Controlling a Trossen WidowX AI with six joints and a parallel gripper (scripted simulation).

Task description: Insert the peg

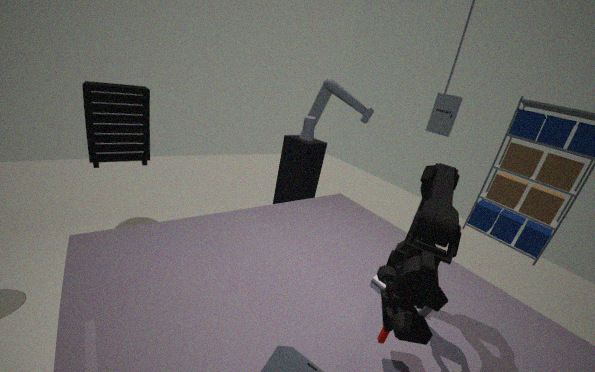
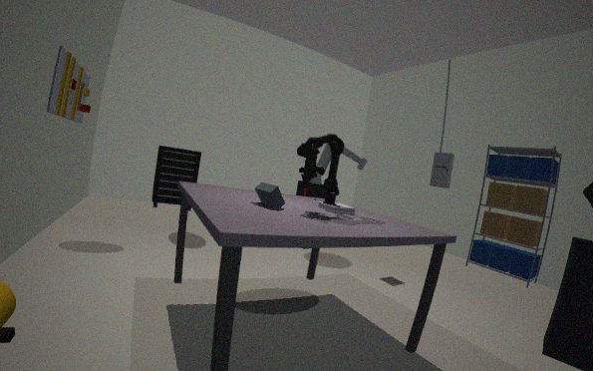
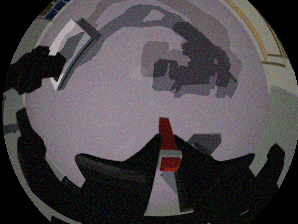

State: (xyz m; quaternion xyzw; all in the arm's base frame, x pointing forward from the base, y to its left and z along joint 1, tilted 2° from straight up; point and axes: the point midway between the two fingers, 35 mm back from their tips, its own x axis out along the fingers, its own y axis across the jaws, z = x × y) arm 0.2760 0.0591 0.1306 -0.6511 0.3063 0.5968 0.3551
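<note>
Right now the sloped panel is 18 cm ahead of my gripper tip, 7 cm to the right of it and 7 cm below it. From my gripper tip the other things lie so: red peg 2 cm above.
</note>
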